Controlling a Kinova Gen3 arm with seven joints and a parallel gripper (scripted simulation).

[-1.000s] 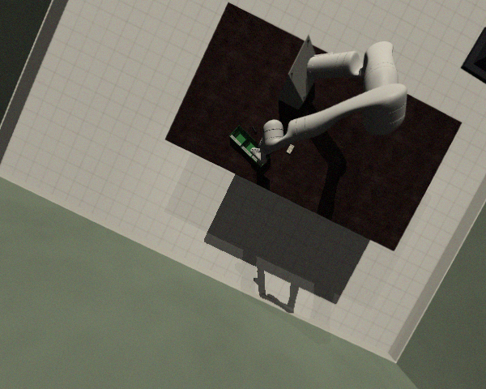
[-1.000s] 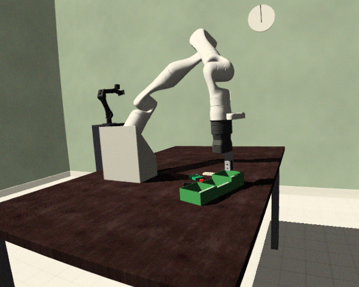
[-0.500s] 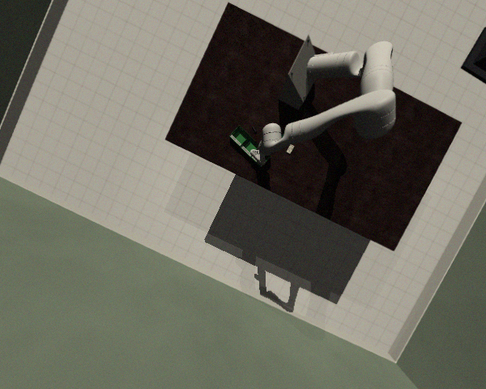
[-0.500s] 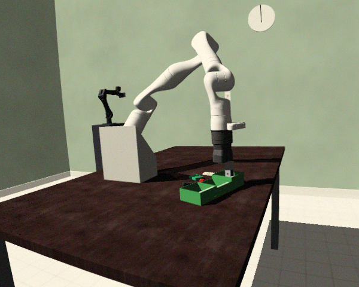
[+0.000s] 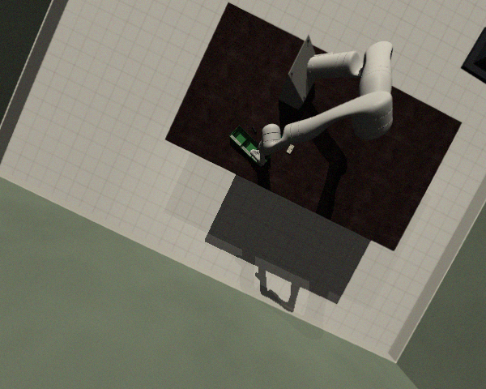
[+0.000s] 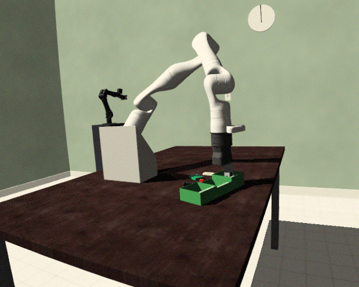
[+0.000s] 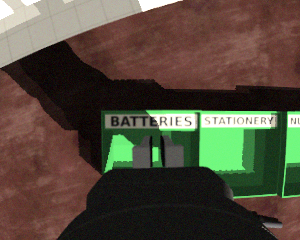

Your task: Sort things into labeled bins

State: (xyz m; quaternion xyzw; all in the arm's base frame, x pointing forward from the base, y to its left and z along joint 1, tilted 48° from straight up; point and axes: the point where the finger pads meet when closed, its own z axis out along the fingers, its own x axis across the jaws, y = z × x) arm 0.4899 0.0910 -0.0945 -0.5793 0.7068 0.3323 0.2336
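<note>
The red die lies 110 mm behind my hand and 30 mm below it. Round my hand: white dotted tile (130 mm behind, 130 mm to the left, 30 mm below); then teal block (160 mm behind, 60 mm to the left, 30 mm below); then three-compartment green bin row (30 mm behind, 70 mm to the right, 10 mm below).
</note>
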